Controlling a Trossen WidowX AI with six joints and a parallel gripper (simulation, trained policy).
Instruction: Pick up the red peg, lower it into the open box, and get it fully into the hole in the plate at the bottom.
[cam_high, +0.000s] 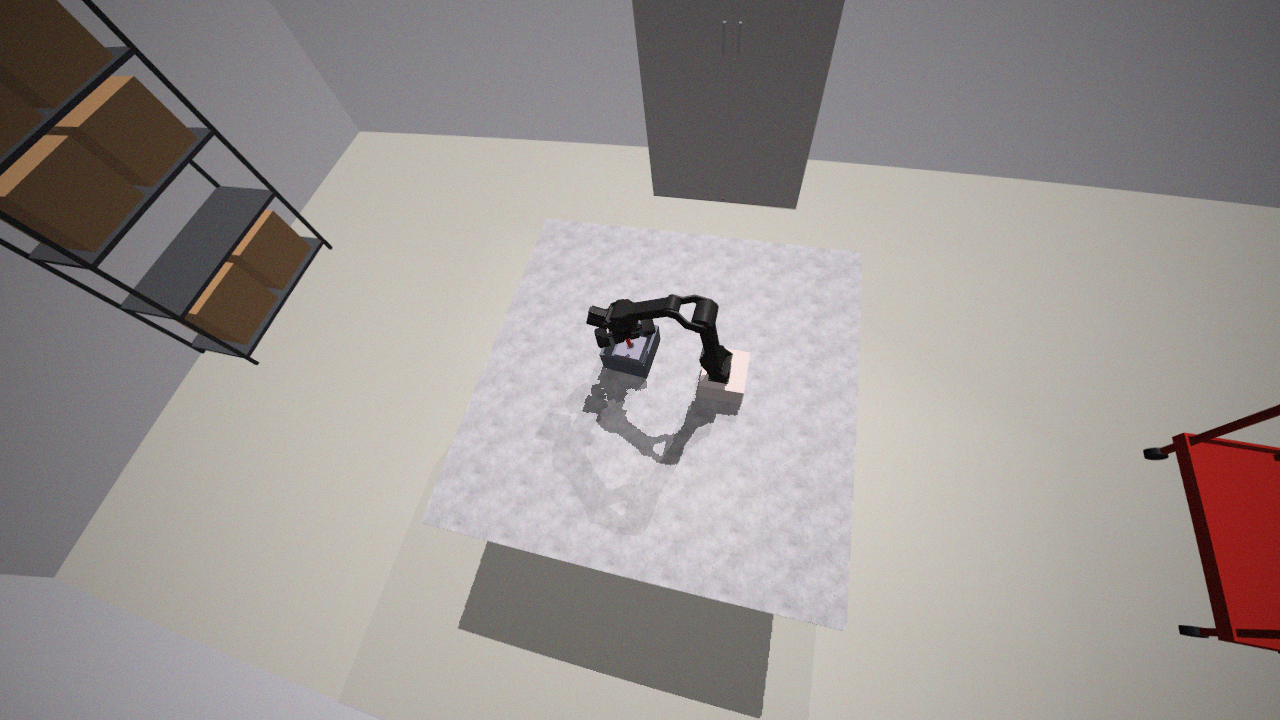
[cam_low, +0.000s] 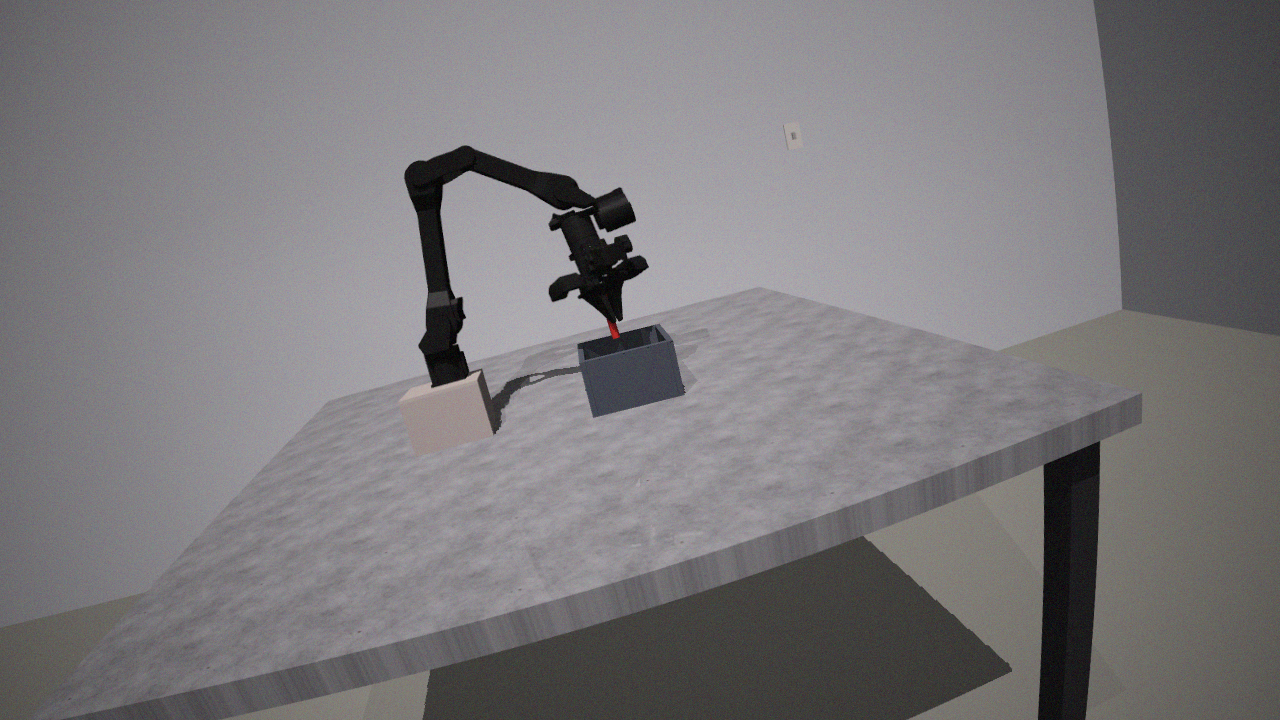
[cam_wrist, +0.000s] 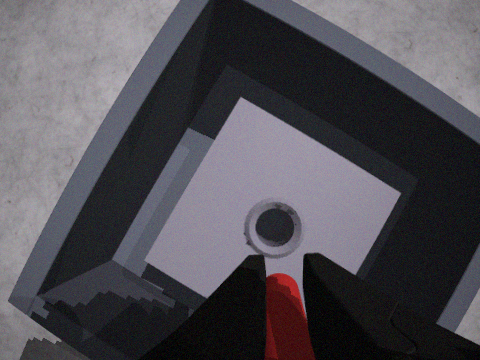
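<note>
The red peg lies 20 mm to the left of my gripper tip, 10 mm behind it and 10 mm above it. Round my gripper tip: grey box: 110 mm below, 10 mm to the right.
</note>
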